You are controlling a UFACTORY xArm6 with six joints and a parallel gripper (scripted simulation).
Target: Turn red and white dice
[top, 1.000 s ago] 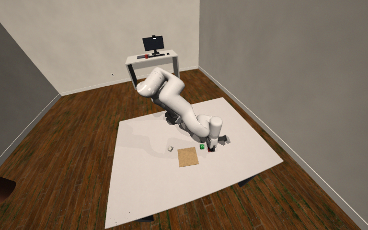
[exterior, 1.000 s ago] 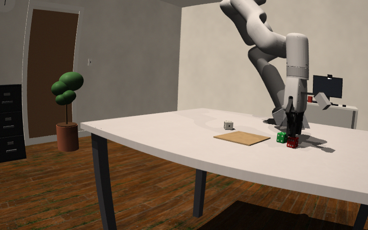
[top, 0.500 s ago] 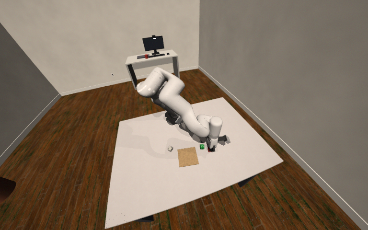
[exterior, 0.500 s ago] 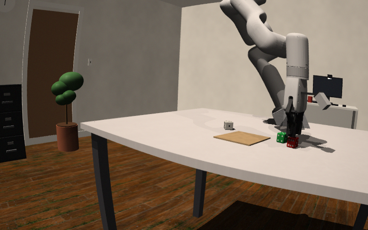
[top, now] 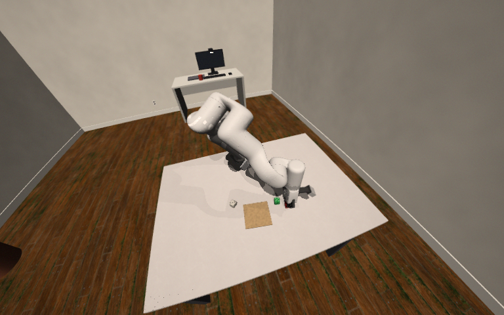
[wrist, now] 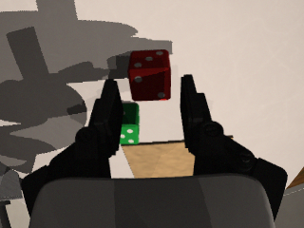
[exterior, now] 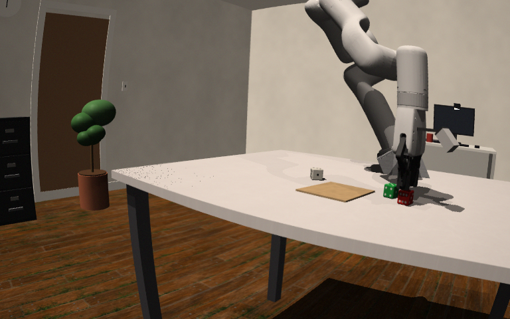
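Now: hand 40 mm above the red die. From my hand the other things lie so: green die (50 mm behind, 40 mm to the right, 40 mm below); then white die (130 mm behind, 280 mm to the right, 40 mm below); then tan mat (20 mm behind, 180 mm to the right, 50 mm below).
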